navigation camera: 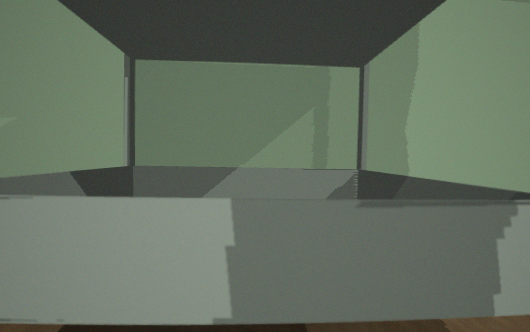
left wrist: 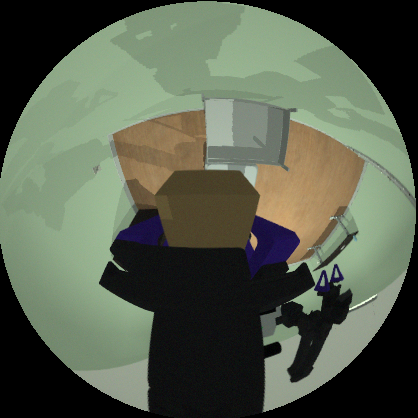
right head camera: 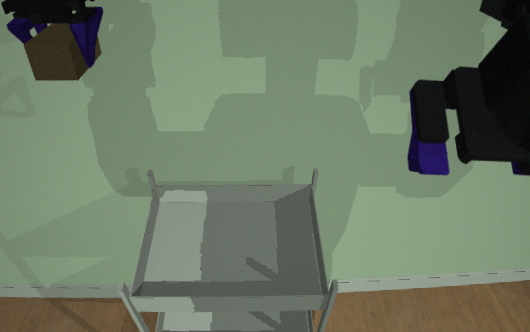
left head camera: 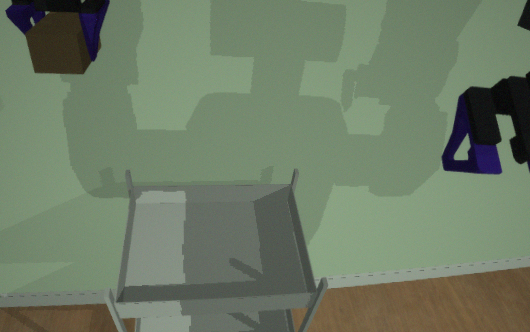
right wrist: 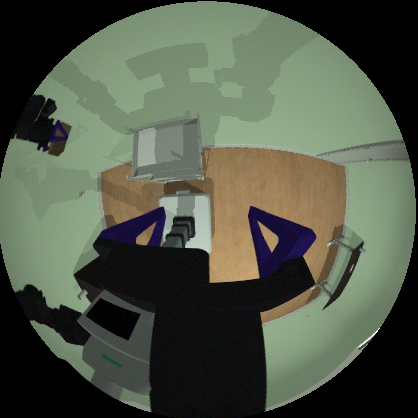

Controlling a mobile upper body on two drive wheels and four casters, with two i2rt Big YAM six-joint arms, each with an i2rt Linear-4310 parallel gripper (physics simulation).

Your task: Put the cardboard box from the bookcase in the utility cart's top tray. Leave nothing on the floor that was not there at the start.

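Frame: origin at the left arm's base, x right, y ahead, z up, level; centimetres.
Seen in the pictures: left gripper, fingertip midpoint: (right head camera: pixel 70 66) (left head camera: pixel 70 58) (right wrist: pixel 63 140); right gripper, fingertip midpoint: (left wrist: pixel 329 266) (right head camera: pixel 462 165) (left head camera: pixel 488 165) (right wrist: pixel 206 210); right arm's base, link origin: (left wrist: pixel 293 315).
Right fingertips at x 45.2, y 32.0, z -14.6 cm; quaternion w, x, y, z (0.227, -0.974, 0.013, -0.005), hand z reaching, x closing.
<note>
A point is followed by its place in that frame.
A brown cardboard box (left head camera: pixel 56 57) @(x 0.1, y 51.2, z -16.2 cm) (right head camera: pixel 52 62) @(x 0.2, y 51.2, z -15.7 cm) (left wrist: pixel 207 215) @(x 0.1, y 59.0, z -14.0 cm) (right wrist: pixel 61 146) @(x 3.0, y 52.1, z -17.1 cm) is held in the air by my left gripper (left head camera: pixel 60 40) (right head camera: pixel 56 47) (left wrist: pixel 207 210) @(x 0.0, y 55.5, z -18.7 cm), which is shut on it. Box and gripper are at the upper left of both head views, left of the grey utility cart (left head camera: pixel 215 296) @(x 20.4, y 50.4, z -74.7 cm) (right head camera: pixel 230 303) @(x 21.2, y 46.3, z -70.7 cm) (left wrist: pixel 284 137) @(x 41.8, y 63.4, z -71.0 cm) (right wrist: pixel 167 175) @(x 13.4, y 48.4, z -101.2 cm) and apart from its top tray. The tray's inside shows no objects. My right gripper (right head camera: pixel 475 170) @(x 45.2, y 32.0, z -14.6 cm) (left wrist: pixel 329 266) @(x 45.2, y 32.0, z -14.6 cm) (right wrist: pixel 206 210) @(x 45.2, y 32.0, z -14.6 cm) is open and empty, to the right of the cart. The bookcase cannot be made out.
A green wall (left head camera: pixel 400 225) @(x 89.3, y 88.4, z -98.8 cm) (right head camera: pixel 425 230) @(x 86.5, y 88.2, z -99.9 cm) stands behind the cart. The navigation camera faces a lower cart tray (navigation camera: pixel 125 260) @(x 15.3, y 46.1, z -124.4 cm) at close range. In the right wrist view, my white base (right wrist: pixel 201 235) @(x 39.5, y -9.7, z -115.0 cm) is close to the cart, and a dark wall-side table (right wrist: pixel 345 277) @(x 316.3, y -121.0, z -69.0 cm) stands at the right.
</note>
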